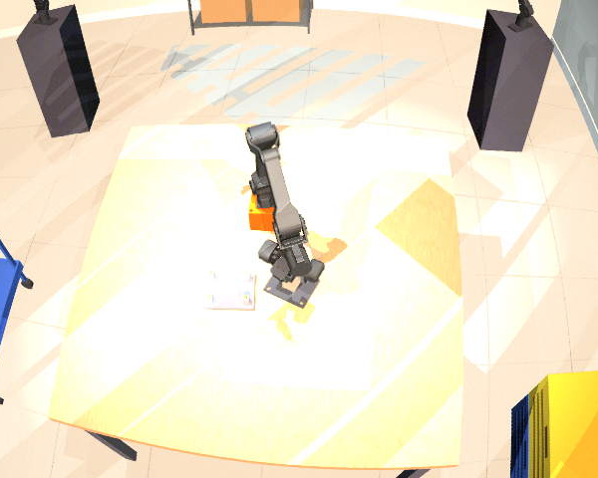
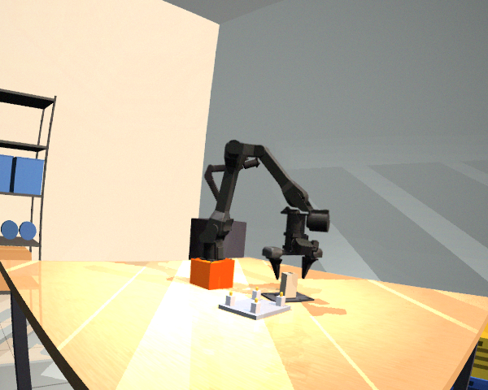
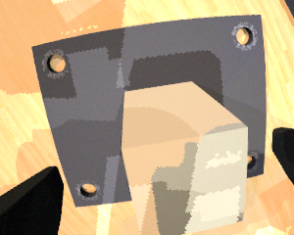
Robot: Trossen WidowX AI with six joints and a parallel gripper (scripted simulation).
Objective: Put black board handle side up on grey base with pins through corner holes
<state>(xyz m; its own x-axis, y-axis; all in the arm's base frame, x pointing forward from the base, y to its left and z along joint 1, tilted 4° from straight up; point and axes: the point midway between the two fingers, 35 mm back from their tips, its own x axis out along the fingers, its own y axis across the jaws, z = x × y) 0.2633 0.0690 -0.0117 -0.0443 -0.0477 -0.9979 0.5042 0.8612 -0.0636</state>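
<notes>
The black board lies 40 mm below my gripper tip. Also, from my gripper tip: grey base: 190 mm to the right, 60 mm below, 10 mm ahead.
</notes>
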